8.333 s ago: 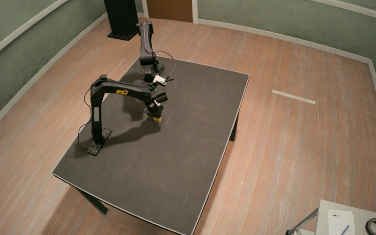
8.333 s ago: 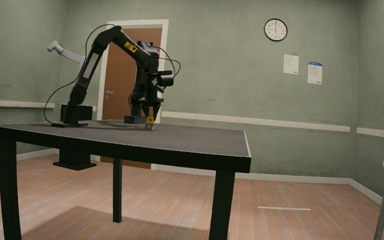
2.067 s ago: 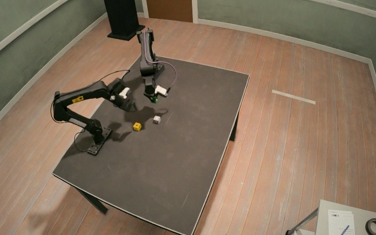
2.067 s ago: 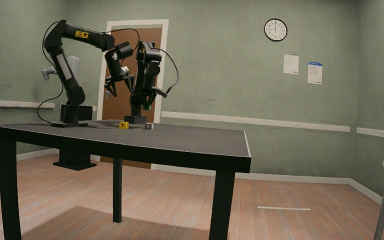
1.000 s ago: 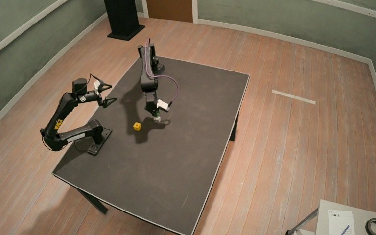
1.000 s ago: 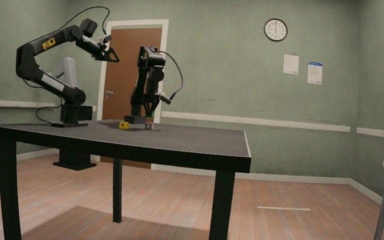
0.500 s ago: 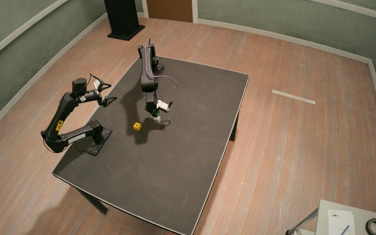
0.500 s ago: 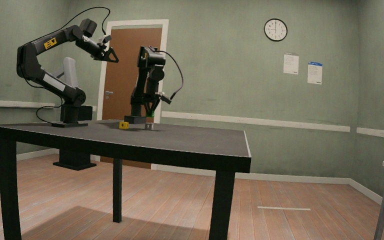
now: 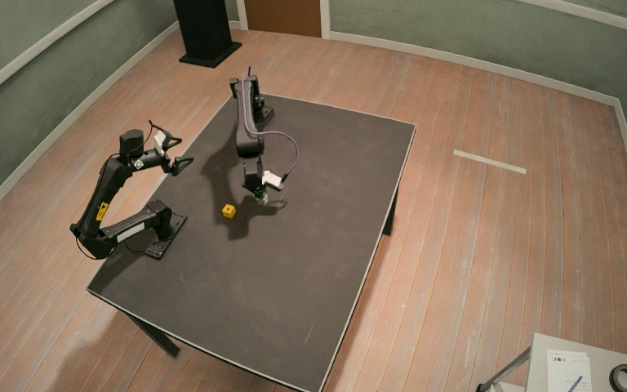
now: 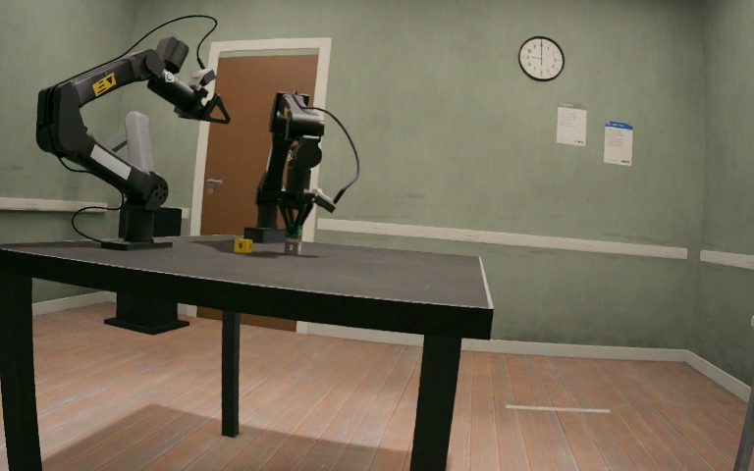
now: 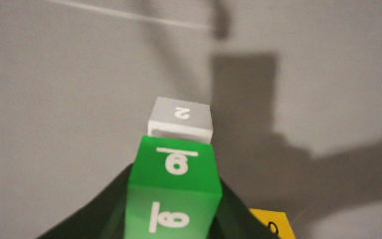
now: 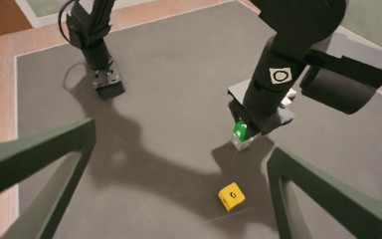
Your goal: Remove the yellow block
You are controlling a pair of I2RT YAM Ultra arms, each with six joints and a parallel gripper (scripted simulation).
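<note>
The yellow block lies 100 mm to the right of my left hand, 80 mm behind it and 40 mm below it. Round my left hand: green block right at my left hand.
</note>
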